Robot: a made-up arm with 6 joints.
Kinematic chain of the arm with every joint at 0, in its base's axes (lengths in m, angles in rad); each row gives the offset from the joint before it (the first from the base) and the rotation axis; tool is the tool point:
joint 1: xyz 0 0 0.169 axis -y
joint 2: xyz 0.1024 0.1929 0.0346 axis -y
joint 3: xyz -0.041 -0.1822 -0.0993 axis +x
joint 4: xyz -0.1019 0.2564 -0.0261 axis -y
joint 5: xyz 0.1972 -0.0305 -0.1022 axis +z
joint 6: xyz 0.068 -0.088 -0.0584 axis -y
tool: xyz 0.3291 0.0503 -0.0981
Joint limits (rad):
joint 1: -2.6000..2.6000
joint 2: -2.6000..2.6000
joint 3: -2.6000..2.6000
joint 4: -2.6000..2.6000
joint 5: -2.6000..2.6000
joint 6: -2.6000..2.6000
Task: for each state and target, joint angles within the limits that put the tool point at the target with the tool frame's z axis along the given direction. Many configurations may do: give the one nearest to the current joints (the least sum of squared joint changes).
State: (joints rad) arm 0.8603 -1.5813 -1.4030 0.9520 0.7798 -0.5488
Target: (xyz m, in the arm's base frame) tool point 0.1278 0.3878 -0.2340 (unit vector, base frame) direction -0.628 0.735 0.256
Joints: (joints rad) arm 1.0126 -1.6362 -1.3892 1.3665 0.4868 -0.6659
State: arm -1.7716 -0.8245 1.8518 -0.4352 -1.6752 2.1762
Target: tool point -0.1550 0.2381 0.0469 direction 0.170 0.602 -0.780
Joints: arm -2.4642 -1.1594 1.0572 -1.1943 -1.5943 2.1635
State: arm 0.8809 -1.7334 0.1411 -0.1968 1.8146 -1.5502
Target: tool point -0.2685 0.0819 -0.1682 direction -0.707 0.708 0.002
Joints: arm 0.8808 -1.7959 0.0258 -0.0784 2.0789 -2.2256
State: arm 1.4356 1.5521 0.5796 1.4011 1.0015 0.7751
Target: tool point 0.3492 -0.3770 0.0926 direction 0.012 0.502 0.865
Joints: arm 1.9613 1.9019 1.5092 1.6373 0.8829 0.9085
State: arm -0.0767 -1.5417 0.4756 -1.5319 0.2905 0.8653
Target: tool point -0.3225 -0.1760 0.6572 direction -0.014 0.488 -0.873
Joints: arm -0.4353 -1.7621 -0.4925 -1.6078 -0.2702 0.8095
